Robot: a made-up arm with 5 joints.
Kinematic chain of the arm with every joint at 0, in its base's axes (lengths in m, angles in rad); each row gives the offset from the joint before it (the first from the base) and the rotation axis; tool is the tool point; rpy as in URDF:
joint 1: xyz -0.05 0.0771 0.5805 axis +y
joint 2: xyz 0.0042 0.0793 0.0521 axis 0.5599 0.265 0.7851
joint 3: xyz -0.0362 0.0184 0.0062 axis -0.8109 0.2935 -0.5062
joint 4: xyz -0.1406 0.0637 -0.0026 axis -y
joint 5: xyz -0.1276 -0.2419 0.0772 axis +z
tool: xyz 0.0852 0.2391 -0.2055 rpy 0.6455 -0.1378 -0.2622
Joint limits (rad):
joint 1: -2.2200..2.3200
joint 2: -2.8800..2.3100
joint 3: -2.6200..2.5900
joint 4: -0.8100..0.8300
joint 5: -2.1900..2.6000
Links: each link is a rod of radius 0.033 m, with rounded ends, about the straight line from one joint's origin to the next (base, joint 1, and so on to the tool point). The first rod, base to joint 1, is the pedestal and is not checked.
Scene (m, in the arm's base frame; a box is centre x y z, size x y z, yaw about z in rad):
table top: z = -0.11
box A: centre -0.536 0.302 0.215 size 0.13 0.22 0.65 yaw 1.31
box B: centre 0.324 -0.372 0 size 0.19 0.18 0.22 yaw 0.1
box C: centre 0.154 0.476 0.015 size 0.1 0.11 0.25 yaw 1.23
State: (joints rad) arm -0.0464 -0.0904 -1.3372 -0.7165 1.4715
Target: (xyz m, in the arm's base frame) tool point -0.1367 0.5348 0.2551
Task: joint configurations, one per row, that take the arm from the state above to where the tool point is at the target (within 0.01 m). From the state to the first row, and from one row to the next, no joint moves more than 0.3 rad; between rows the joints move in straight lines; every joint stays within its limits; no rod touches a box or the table.
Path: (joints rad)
1: -0.3039 -0.3225 -1.1570 -0.7248 1.5406
2: -0.5614 -0.5547 -0.9768 -0.7330 1.6098
3: -0.8189 -0.7868 -0.7967 -0.7413 1.6789
4: -0.8061 -0.9806 -0.5953 -0.7317 1.5569
5: -0.7934 -1.1743 -0.3940 -0.7220 1.4348
6: -0.7806 -1.3680 -0.1926 -0.7124 1.3127

